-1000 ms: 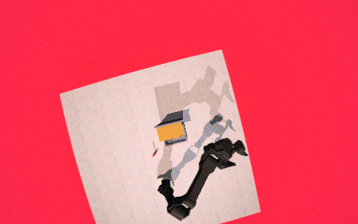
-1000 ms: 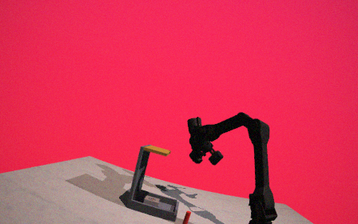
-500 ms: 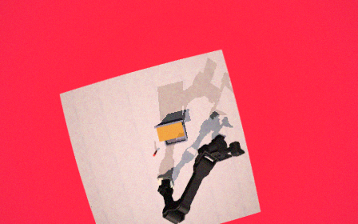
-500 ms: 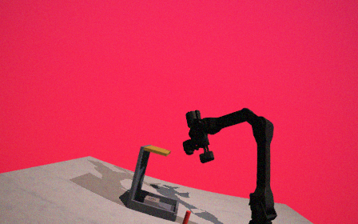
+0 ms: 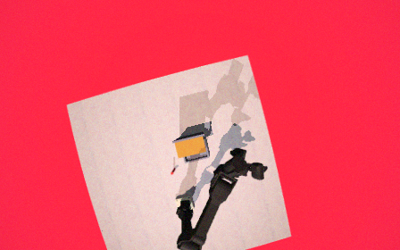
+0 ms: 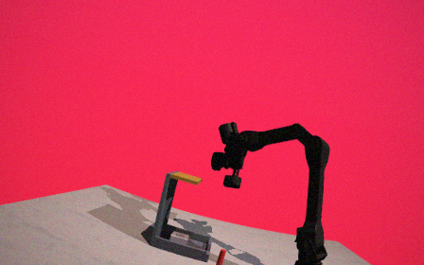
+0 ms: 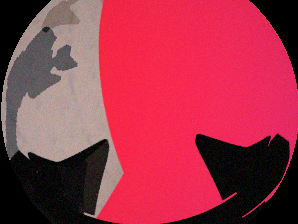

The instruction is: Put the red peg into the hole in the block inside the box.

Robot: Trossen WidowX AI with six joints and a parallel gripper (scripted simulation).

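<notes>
The red peg lies 30 mm behind my gripper tip, 450 mm to the left of it and 220 mm below it. The rest, counted from my gripper tip: box's back wall 170 mm ahead, 310 mm to the left, 150 mm below; then orange roof 130 mm ahead, 310 mm to the left, 40 mm below.
</notes>
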